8 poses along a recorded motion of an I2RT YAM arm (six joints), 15 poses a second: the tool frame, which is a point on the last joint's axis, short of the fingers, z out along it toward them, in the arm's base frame.
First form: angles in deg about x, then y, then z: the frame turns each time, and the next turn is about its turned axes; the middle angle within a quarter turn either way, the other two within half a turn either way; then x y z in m.
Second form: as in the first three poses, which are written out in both.
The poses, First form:
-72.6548 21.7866 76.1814 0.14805 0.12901 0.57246
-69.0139 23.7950 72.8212 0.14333 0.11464 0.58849
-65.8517 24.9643 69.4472 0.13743 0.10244 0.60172
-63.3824 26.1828 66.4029 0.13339 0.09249 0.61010
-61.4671 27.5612 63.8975 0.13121 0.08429 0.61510
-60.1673 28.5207 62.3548 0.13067 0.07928 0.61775
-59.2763 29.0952 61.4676 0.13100 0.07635 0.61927
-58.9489 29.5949 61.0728 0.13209 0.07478 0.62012
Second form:
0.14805 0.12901 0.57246; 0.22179 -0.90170 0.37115; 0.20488 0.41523 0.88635; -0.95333 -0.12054 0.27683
0.14333 0.11464 0.58849; 0.27025 -0.87417 0.40347; 0.23090 0.46568 0.85430; -0.93469 -0.13771 0.32770
0.13743 0.10244 0.60172; 0.31827 -0.84887 0.42205; 0.24786 0.50423 0.82724; -0.91503 -0.15868 0.37088
0.13339 0.09249 0.61010; 0.35923 -0.82235 0.44124; 0.25266 0.54084 0.80228; -0.89840 -0.17672 0.40206
0.13121 0.08429 0.61510; 0.39005 -0.79610 0.46270; 0.25010 0.57520 0.77884; -0.88618 -0.18807 0.42346
0.13067 0.07928 0.61775; 0.40769 -0.77834 0.47748; 0.24849 0.59774 0.76221; -0.87866 -0.19209 0.43710
0.13100 0.07635 0.61927; 0.41738 -0.76769 0.48626; 0.24918 0.61128 0.75117; -0.87390 -0.19235 0.44643
0.13209 0.07478 0.62012; 0.42059 -0.76105 0.49386; 0.24680 0.61980 0.74494; -0.87304 -0.19143 0.44851

